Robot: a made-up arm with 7 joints.
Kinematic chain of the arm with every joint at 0, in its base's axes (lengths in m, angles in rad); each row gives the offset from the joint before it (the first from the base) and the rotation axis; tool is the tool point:
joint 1: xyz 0 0 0.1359 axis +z
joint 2: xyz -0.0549 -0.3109 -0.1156 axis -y
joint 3: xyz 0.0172 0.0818 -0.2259 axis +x
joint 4: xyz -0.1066 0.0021 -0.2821 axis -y
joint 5: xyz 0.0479 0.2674 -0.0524 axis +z
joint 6: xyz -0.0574 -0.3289 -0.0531 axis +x
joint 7: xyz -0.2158 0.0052 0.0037 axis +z
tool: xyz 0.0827 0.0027 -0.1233
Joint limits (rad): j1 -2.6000..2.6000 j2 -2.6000..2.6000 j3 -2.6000..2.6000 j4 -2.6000..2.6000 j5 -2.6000..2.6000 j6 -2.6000..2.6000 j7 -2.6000..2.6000
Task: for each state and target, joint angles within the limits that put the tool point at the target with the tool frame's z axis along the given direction. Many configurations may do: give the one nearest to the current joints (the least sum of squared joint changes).
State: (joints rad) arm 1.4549 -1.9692 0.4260 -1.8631 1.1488 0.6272 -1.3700
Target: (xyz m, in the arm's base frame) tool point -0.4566 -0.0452 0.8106 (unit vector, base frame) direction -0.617 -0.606 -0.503
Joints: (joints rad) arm 1.0605 -2.4284 0.6218 -1.6336 2.0186 0.2383 -1.4584
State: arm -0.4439 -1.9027 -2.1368 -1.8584 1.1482 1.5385 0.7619
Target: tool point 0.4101 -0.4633 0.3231 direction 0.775 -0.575 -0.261
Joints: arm 0.5420 -2.4089 -1.9848 -2.2324 1.5192 1.0085 0.6733
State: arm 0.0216 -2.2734 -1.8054 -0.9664 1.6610 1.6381 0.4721
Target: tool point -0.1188 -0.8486 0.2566 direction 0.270 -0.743 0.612
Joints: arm 0.0761 -1.9038 -1.8265 -1.8130 1.7873 2.0402 0.4234
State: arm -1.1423 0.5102 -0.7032 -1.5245 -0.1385 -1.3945 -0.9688
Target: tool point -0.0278 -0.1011 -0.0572 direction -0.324 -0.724 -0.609
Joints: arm -2.0089 0.8600 -0.5637 -2.0491 -0.9207 -1.1212 -1.2151
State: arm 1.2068 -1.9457 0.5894 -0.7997 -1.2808 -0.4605 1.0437
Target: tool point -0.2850 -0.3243 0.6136 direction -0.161 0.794 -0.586
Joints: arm 0.6755 -1.7712 0.5501 -0.5101 -0.4527 -1.2943 1.1988
